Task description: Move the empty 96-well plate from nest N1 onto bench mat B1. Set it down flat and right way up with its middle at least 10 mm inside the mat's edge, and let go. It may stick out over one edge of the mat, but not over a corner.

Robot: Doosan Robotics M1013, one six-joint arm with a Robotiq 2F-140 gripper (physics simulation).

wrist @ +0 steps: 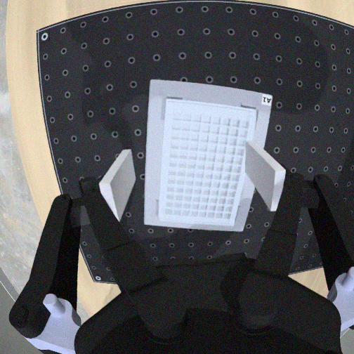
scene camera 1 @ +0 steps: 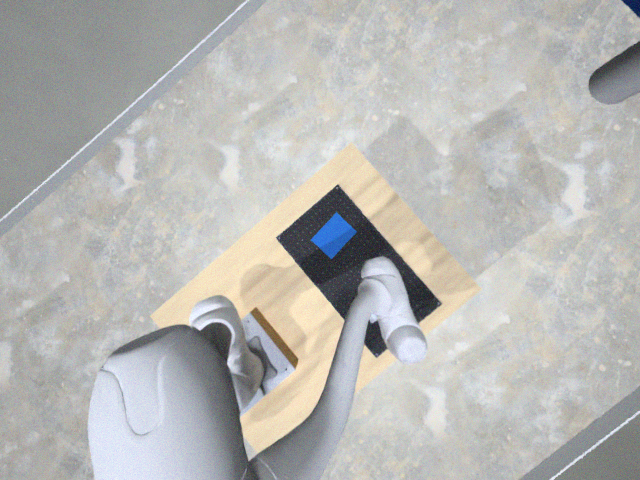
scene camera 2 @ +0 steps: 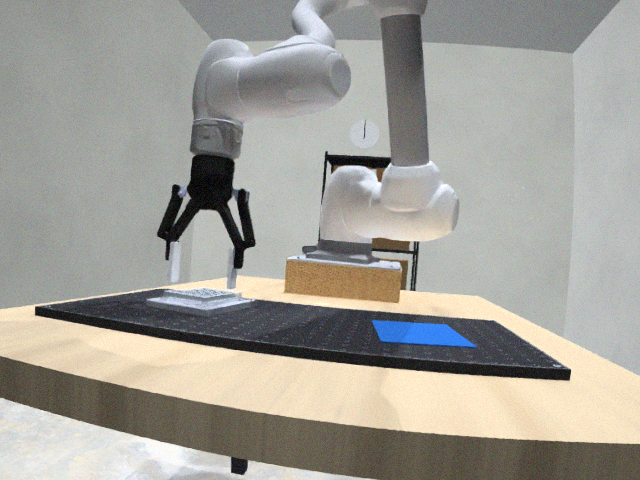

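The white 96-well plate sits flat in the light grey nest N1, whose A1 label is at its upper right corner in the wrist view. My gripper points down just above the plate and is open, with nothing between its pads. In the wrist view the right pad overlaps the plate's right edge, and the left pad is clear of the nest's left side. The blue bench mat B1 lies flat and bare. In scene camera 1 the arm hides the plate and nest.
The nest and mat are on a black perforated board, which lies on a wooden table. The arm's base stands on a wooden block behind the board. A black shelf rack stands farther back.
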